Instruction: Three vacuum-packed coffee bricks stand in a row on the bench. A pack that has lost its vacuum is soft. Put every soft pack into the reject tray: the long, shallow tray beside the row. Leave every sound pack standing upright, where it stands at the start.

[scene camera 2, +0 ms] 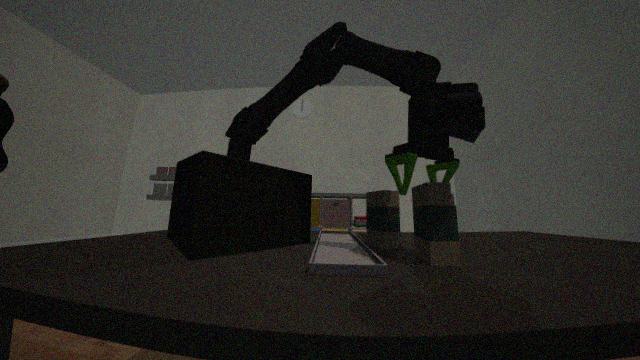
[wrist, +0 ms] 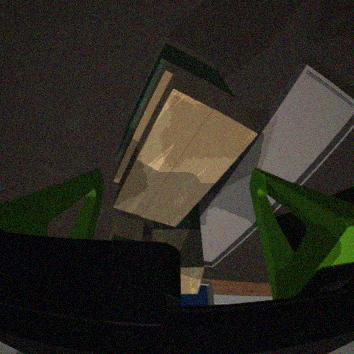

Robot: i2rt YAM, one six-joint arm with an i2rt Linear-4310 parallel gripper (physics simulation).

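Pixels of known places: gripper, fingertip midpoint: [scene camera 2: 421, 196] [wrist: 176, 176]; arm's base, origin of the base link: [scene camera 2: 237, 167].
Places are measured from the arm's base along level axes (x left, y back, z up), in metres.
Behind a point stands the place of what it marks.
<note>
My gripper [scene camera 2: 421, 188] {x -0.083, y -0.455, z -0.082 m} [wrist: 176, 176] {x -0.083, y -0.455, z -0.082 m} is open and empty. In the wrist view its green fingertips are on either side of a coffee pack [wrist: 192, 155] {x -0.114, y -0.462, z -0.062 m} with a tan top and dark green sides, which is upright below. In the scene view the right fingertip is hidden behind the top of the nearer pack [scene camera 2: 435, 220] {x -0.137, y -0.453, z -0.127 m}; another pack [scene camera 2: 383, 215] {x -0.011, y -0.395, z -0.123 m} stands farther back. More tan and green pack surfaces show low in the wrist view, partly covered by the gripper body. Which pack is soft cannot be told by sight. The long, shallow reject tray [scene camera 2: 347, 268] {x -0.188, y -0.303, z -0.194 m} [wrist: 305, 125] {x -0.130, y -0.300, z -0.199 m} lies beside the row.
A large black box [scene camera 2: 240, 205] {x -0.123, y -0.095, z -0.108 m} under the arm's base stands left of the tray. Behind the bench are a shelf unit [scene camera 2: 340, 195] and small wall shelves [scene camera 2: 161, 177]. A blue object [wrist: 194, 299] shows at the lower edge of the wrist view. The picture is dark and grainy.
</note>
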